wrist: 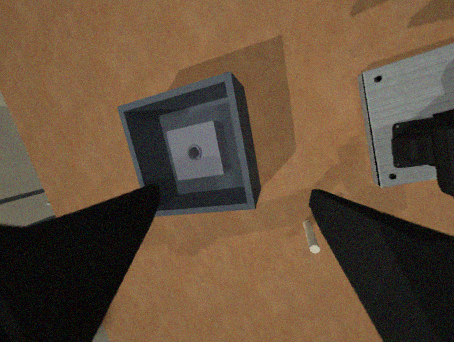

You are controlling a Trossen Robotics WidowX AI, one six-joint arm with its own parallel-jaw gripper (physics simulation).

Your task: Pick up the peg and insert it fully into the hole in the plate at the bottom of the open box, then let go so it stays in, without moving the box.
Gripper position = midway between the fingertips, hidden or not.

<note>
I see my gripper [235, 194], a box [222, 97] and a light grey plate [200, 150].
</note>
